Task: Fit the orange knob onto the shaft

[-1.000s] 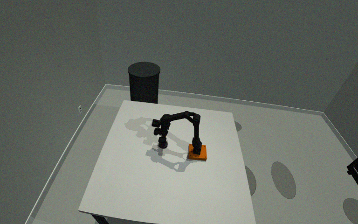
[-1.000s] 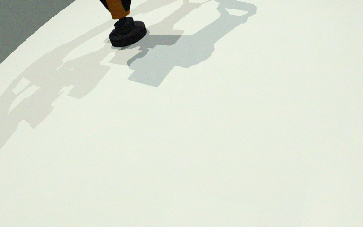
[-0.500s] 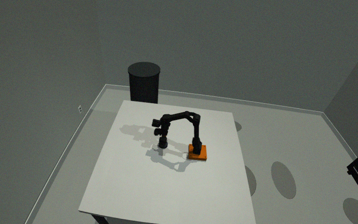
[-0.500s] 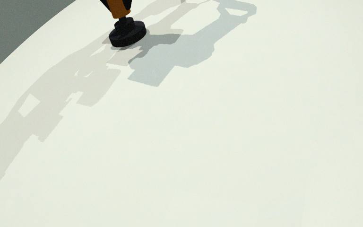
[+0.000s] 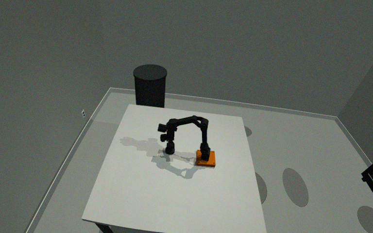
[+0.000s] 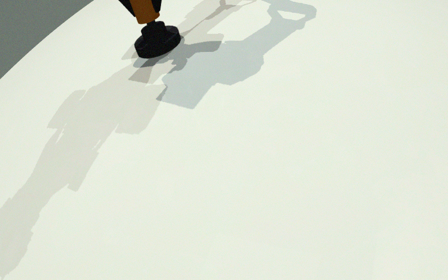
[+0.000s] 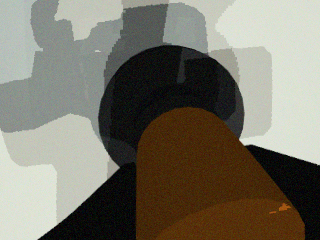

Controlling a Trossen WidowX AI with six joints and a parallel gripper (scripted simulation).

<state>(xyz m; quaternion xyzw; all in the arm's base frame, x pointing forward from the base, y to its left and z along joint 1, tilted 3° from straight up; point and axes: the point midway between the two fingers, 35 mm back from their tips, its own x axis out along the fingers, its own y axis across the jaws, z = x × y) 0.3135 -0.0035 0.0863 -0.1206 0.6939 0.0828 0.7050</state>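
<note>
Right now my gripper tip is 2 cm below the orange knob. Also, from my gripper tip: dark round pedestal 4 cm below.
</note>
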